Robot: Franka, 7 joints.
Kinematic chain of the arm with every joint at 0, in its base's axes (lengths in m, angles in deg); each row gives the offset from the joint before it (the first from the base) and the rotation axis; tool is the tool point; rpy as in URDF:
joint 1: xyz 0 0 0.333 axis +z
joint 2: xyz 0 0 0 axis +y
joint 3: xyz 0 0 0.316 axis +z
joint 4: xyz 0.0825 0 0 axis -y
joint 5: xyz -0.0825 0 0.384 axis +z
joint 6: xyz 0 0 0 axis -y
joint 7: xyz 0.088 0 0 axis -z
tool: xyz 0 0 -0.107 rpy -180 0 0
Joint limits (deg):
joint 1: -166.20..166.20
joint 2: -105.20..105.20
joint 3: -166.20..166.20
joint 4: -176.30..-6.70
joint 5: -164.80..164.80
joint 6: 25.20..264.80
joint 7: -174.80..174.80
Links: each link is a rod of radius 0.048 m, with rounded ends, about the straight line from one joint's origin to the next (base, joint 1, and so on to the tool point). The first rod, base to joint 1, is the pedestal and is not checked.
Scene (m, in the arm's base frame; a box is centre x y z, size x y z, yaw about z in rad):
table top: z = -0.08
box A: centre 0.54 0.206 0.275 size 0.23 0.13 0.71 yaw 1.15
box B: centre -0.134 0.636 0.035 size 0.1 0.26 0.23 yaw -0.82
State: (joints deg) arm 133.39 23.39 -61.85 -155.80 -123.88 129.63 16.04
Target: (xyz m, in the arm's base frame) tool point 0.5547 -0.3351 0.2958
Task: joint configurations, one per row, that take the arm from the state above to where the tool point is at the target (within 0.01 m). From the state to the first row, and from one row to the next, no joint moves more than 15 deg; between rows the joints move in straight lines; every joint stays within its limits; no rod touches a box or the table.
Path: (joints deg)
1: 124.53 13.86 -76.36 -157.96 -133.13 139.06 23.09
2: 115.66 4.33 -90.87 -160.12 -142.39 148.50 30.14
3: 106.80 -5.20 -105.38 -162.28 -151.64 157.93 37.18
4: 105.77 -13.09 -110.40 -149.39 -145.31 148.38 31.90
5: 104.74 -20.99 -115.41 -136.50 -138.98 138.84 26.61
6: 103.71 -28.88 -120.43 -123.61 -132.66 129.29 21.33
7: 102.68 -36.78 -125.45 -110.72 -126.33 119.75 16.04

